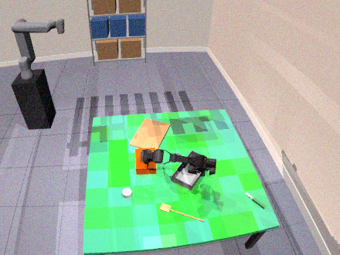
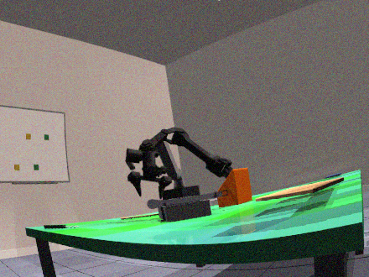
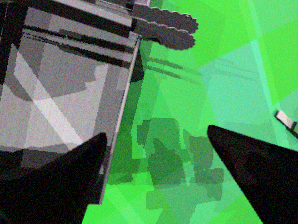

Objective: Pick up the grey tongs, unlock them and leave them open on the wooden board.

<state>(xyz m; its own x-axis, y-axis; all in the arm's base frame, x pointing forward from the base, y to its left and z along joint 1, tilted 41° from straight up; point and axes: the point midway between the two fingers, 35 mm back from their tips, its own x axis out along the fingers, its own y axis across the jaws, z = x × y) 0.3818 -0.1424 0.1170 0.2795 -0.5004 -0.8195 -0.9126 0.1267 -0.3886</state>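
My gripper tip is now 11 cm to the right of the roasting tin, 7 cm above it and 6 cm past it. Round my gripper tip: wooden board 54 cm to the left, 33 cm behind, 9 cm below; then green-handled tool 36 cm ahead, 21 cm to the right, 9 cm below; then white disc 54 cm behind, 8 cm below, 6 cm to the right.
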